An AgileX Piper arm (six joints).
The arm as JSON. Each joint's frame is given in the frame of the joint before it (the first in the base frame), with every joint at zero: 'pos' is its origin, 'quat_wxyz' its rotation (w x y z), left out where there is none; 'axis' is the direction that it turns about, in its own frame. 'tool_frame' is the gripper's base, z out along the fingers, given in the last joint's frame.
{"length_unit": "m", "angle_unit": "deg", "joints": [
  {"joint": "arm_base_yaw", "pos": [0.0, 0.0, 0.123], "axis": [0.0, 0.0, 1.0]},
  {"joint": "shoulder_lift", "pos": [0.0, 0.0, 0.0], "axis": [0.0, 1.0, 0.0]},
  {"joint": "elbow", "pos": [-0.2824, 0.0, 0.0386], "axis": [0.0, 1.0, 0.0]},
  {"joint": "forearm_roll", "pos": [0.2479, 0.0, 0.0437], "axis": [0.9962, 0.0, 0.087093]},
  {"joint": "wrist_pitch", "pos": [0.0, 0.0, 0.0], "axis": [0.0, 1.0, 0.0]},
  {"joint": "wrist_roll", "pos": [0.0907, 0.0, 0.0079], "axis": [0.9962, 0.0, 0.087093]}
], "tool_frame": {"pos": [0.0, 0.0, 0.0], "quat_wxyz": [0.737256, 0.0, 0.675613, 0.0]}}
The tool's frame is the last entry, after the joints.
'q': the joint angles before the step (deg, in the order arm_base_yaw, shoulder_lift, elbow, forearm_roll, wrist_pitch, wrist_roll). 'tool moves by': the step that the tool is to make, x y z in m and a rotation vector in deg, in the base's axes. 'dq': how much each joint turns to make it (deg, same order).
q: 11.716, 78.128, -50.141, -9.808, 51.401, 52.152
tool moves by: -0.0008, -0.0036, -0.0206, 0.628, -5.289, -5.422
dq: -0.001, 0.156, 5.540, -4.997, -9.692, 10.066
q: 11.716, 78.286, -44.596, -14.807, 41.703, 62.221
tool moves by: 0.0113, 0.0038, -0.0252, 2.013, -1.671, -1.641
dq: -0.004, 4.603, 2.202, -1.494, -8.391, 4.717
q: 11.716, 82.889, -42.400, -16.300, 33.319, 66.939
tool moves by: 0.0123, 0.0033, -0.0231, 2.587, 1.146, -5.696
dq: -0.008, 5.702, -0.158, -0.977, -3.941, 7.811
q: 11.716, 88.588, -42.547, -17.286, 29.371, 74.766
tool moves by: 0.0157, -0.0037, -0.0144, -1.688, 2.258, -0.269
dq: -1.107, 5.218, -2.550, -1.877, -0.056, 0.473
